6 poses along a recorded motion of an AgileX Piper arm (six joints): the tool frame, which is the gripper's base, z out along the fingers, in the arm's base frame.
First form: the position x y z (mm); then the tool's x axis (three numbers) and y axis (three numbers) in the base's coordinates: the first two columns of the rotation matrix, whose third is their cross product.
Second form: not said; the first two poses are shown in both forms.
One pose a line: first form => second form
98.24 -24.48 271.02 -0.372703 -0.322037 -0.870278 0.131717 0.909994 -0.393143 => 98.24 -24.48 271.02 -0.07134 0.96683 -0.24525 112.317
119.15 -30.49 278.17 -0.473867 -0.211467 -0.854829 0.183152 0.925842 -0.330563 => 119.15 -30.49 278.17 -0.00986 0.97452 -0.22408 118.295
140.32 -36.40 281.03 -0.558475 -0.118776 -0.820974 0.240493 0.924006 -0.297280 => 140.32 -36.40 281.03 0.03997 0.97535 -0.21699 124.123
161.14 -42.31 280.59 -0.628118 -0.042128 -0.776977 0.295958 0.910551 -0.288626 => 161.14 -42.31 280.59 0.07966 0.97232 -0.21965 129.681
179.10 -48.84 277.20 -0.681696 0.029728 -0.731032 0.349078 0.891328 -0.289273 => 179.10 -48.84 277.20 0.11486 0.96759 -0.22489 134.763
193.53 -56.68 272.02 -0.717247 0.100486 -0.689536 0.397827 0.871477 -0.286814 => 193.53 -56.68 272.02 0.14744 0.96270 -0.22689 139.061
